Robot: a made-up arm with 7 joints. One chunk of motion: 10 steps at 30 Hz.
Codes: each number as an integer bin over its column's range. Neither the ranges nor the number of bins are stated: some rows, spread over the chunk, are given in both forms.
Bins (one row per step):
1: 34 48 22 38 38 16 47
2: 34 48 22 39 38 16 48
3: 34 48 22 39 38 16 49
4: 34 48 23 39 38 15 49
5: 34 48 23 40 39 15 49
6: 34 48 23 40 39 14 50
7: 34 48 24 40 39 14 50
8: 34 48 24 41 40 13 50
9: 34 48 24 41 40 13 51
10: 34 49 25 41 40 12 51
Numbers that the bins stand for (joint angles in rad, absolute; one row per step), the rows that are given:
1: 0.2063 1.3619 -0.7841 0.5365 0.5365 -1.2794 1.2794
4: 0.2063 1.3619 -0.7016 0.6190 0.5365 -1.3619 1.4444
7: 0.2063 1.3619 -0.6190 0.7016 0.6190 -1.4444 1.5270
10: 0.2063 1.4444 -0.5365 0.7841 0.7016 -1.6095 1.6095
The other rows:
2: 0.2063 1.3619 -0.7841 0.6190 0.5365 -1.2794 1.3619
3: 0.2063 1.3619 -0.7841 0.6190 0.5365 -1.2794 1.4444
5: 0.2063 1.3619 -0.7016 0.7016 0.6190 -1.3619 1.4444
6: 0.2063 1.3619 -0.7016 0.7016 0.6190 -1.4444 1.5270
8: 0.2063 1.3619 -0.6190 0.7841 0.7016 -1.5270 1.5270
9: 0.2063 1.3619 -0.6190 0.7841 0.7016 -1.5270 1.6095

